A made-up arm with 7 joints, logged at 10 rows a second.
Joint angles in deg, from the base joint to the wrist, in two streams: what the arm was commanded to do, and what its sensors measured. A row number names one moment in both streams.
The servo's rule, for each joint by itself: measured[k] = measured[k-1] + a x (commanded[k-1-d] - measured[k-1]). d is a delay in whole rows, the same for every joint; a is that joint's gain. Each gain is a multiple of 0.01, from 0.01 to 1. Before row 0 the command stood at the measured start. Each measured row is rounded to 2 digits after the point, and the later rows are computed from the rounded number. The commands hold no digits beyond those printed.
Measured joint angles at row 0:
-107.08 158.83 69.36 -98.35 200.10 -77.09 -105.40
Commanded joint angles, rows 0 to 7:
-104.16 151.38 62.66 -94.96 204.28 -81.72 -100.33
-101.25 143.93 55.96 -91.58 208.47 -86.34 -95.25
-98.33 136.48 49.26 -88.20 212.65 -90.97 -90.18
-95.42 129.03 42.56 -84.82 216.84 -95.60 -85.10
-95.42 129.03 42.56 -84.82 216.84 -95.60 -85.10
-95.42 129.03 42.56 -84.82 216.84 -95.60 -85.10
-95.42 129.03 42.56 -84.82 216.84 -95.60 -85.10
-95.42 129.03 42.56 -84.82 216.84 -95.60 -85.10
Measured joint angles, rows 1 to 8:
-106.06 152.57 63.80 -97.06 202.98 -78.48 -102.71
-104.38 145.31 57.29 -94.98 206.77 -80.84 -98.76
-102.26 137.89 50.63 -92.40 210.83 -83.88 -94.21
-99.87 130.45 43.93 -89.52 214.98 -87.40 -89.38
-98.31 129.26 42.79 -87.73 216.26 -89.86 -87.11
-97.30 129.07 42.60 -86.62 216.66 -91.58 -86.04
-96.64 129.04 42.57 -85.94 216.78 -92.79 -85.54
-96.21 129.03 42.56 -85.51 216.82 -93.63 -85.31
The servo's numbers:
d 0
a 0.35 0.84 0.83 0.38 0.69 0.30 0.53

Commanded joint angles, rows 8 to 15:
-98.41 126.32 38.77 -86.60 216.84 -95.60 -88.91
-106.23 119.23 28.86 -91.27 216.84 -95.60 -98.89
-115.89 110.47 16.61 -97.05 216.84 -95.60 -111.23
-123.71 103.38 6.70 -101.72 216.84 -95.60 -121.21
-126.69 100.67 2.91 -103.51 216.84 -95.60 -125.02
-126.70 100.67 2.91 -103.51 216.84 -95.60 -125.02
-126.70 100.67 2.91 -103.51 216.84 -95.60 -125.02
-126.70 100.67 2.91 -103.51 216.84 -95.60 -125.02
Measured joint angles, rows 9 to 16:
-96.98 126.75 39.41 -85.92 216.83 -94.22 -87.22
-100.22 120.43 30.65 -87.95 216.84 -94.63 -93.41
-105.70 112.06 19.00 -91.41 216.84 -94.92 -102.85
-112.00 104.77 8.79 -95.33 216.84 -95.12 -112.58
-117.14 101.33 3.91 -98.44 216.84 -95.26 -119.17
-120.49 100.78 3.08 -100.37 216.84 -95.36 -122.27
-122.66 100.69 2.94 -101.56 216.84 -95.43 -123.73
-124.07 100.67 2.92 -102.30 216.84 -95.48 -124.41

